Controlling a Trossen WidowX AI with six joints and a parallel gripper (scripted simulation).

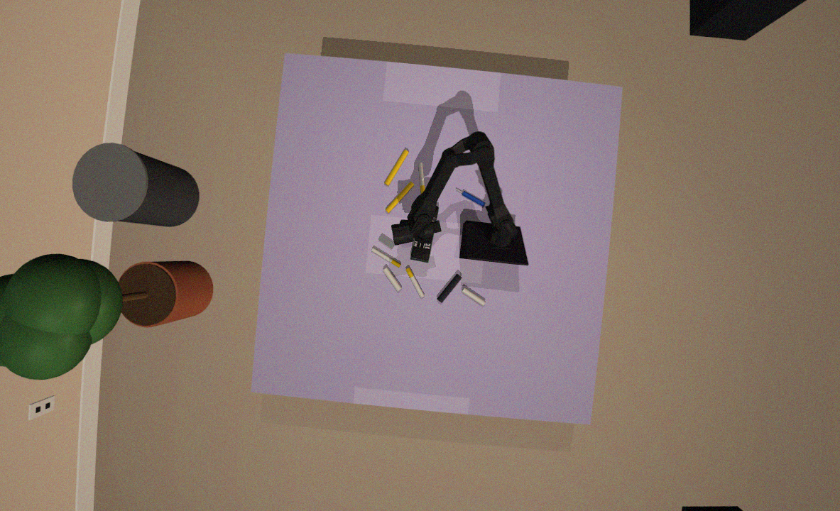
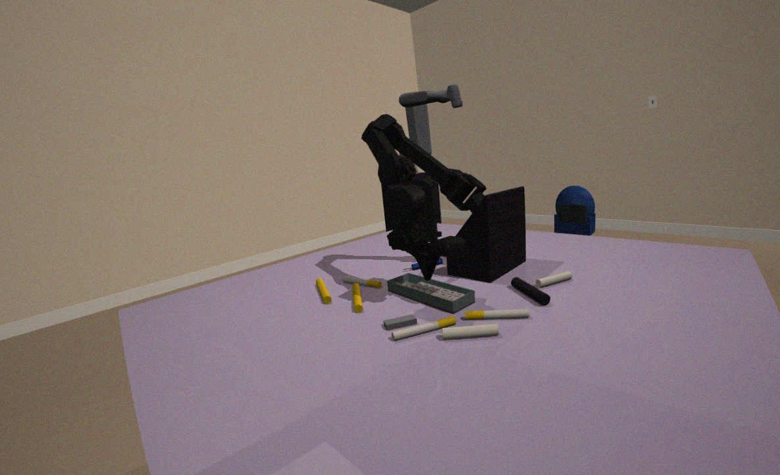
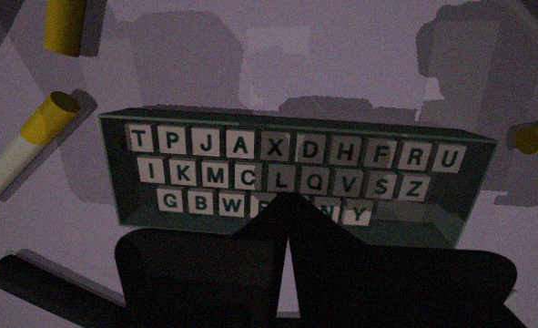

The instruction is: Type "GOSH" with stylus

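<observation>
My gripper tip is now 150 mm to the left of the stylus, 150 mm past it and 30 mm above it. From my gripper tip the other things lie so: stylus tip (170 mm to the right, 120 mm behind, 30 mm below); then grey block (140 mm ahead, 40 mm to the left, 40 mm below).
</observation>
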